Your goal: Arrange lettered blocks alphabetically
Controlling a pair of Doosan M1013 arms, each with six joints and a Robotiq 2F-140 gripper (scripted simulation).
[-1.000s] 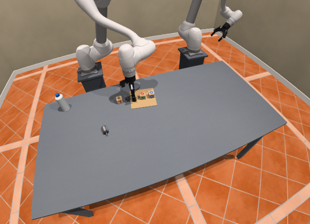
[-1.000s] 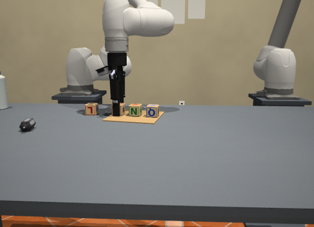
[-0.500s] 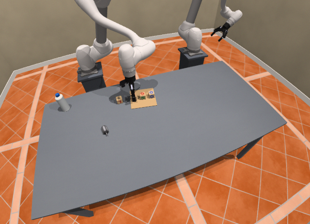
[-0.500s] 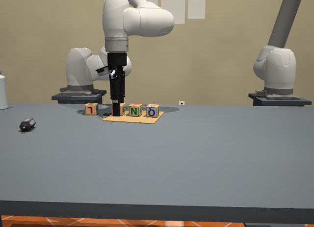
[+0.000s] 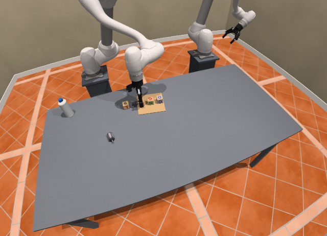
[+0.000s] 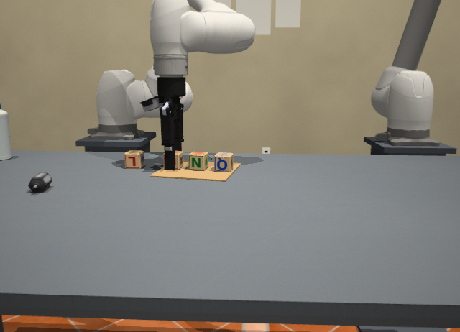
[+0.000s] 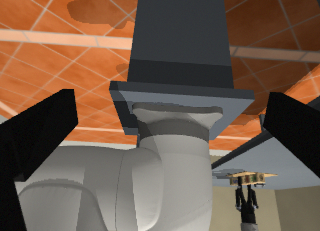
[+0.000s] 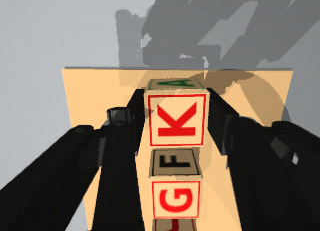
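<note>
Right now the k block is 1 cm below my right hand. The rest, counted from my right hand: d block: 14 cm to the left, 1 cm below, 1 cm ahead; g block: 7 cm to the left, 1 cm below, 1 cm ahead; mat: 7 cm to the left, 3 cm below, 1 cm ahead.
</note>
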